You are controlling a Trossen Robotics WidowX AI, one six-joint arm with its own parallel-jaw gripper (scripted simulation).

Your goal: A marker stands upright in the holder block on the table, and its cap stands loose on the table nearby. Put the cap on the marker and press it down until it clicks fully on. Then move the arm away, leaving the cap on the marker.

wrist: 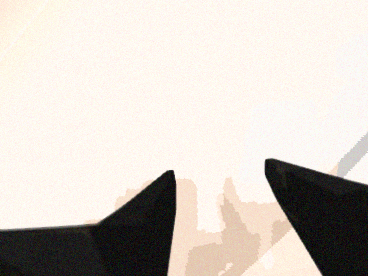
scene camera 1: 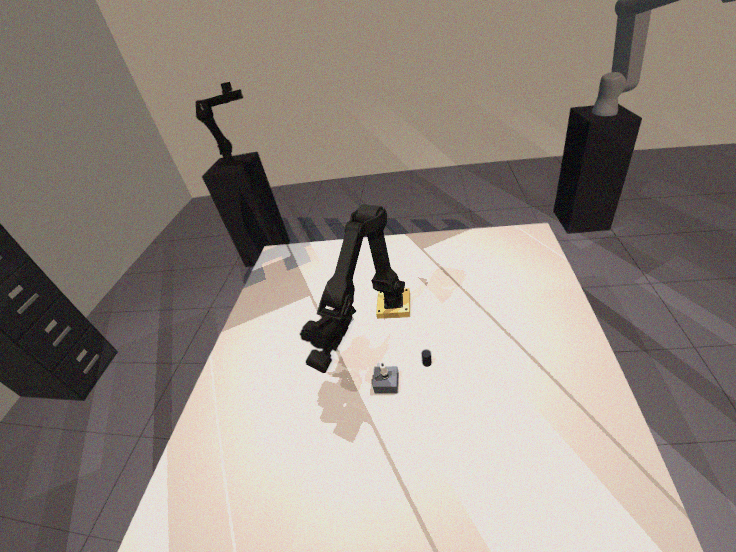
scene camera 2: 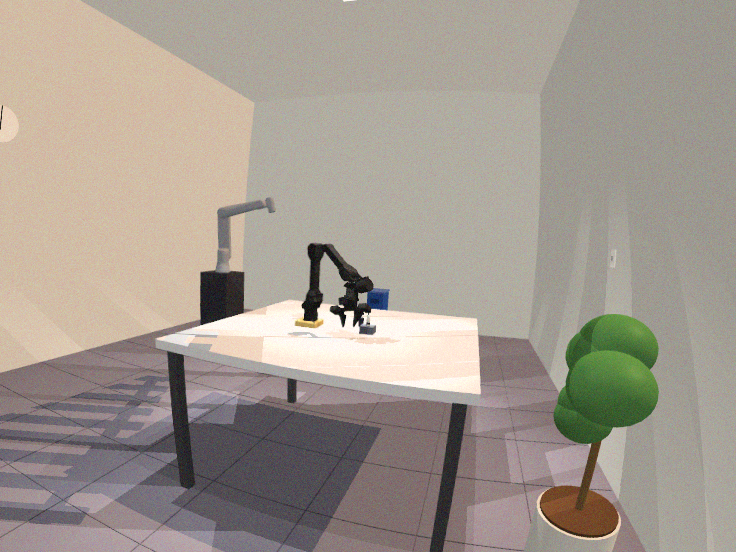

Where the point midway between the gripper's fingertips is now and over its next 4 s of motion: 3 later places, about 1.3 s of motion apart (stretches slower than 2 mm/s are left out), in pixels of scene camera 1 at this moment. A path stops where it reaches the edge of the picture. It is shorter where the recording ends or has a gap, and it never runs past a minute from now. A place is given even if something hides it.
My gripper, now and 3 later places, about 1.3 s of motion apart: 320, 361; 425, 348; 426, 360; 423, 349
